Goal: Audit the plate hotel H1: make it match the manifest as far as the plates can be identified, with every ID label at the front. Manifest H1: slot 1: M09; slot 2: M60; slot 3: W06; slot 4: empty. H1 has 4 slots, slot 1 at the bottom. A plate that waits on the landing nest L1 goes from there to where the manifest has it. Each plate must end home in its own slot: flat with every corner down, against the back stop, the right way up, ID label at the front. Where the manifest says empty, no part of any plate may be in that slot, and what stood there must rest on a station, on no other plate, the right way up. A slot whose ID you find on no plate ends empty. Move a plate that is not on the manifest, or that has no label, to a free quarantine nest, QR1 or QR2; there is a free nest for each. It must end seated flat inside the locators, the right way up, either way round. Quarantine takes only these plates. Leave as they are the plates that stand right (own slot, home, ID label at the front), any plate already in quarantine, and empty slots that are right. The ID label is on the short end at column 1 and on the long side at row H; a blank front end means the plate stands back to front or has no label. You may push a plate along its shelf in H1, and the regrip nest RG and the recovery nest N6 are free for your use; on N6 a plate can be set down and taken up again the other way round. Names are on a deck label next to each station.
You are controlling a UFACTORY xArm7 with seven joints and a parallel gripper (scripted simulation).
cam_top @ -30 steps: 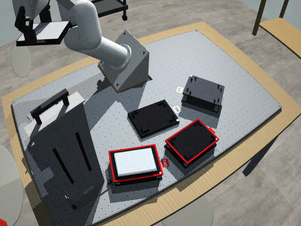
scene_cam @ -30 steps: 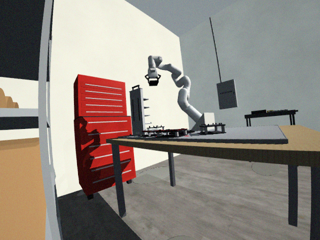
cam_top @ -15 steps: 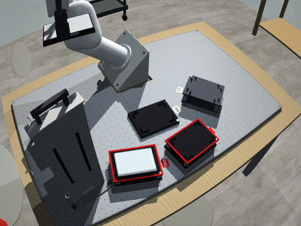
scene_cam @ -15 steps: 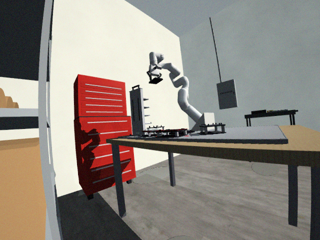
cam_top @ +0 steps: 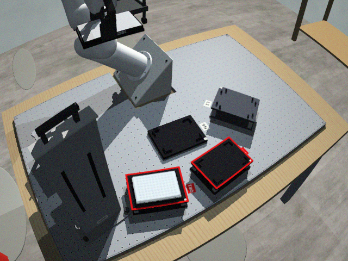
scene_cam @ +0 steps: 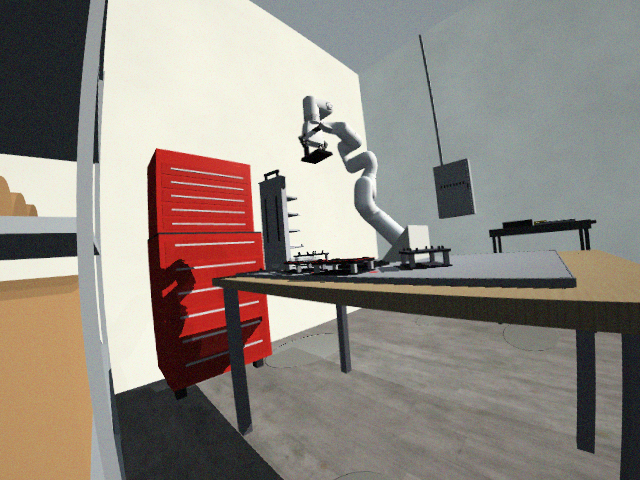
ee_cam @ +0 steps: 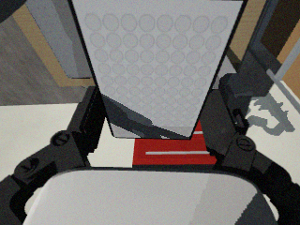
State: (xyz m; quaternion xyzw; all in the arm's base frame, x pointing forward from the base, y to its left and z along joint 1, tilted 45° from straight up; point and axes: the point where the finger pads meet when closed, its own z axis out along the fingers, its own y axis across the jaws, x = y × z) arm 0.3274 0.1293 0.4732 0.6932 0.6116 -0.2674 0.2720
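Right now the black nest N6 is 21 cm to the left of my hand and 51 cm below it. Also, from my hand: handle: 14 cm ahead, 16 cm to the right, 6 cm below; then plate hotel H1: 14 cm ahead, 16 cm to the right, 31 cm below; then dark-framed plate: 1 cm to the left, 1 cm below.
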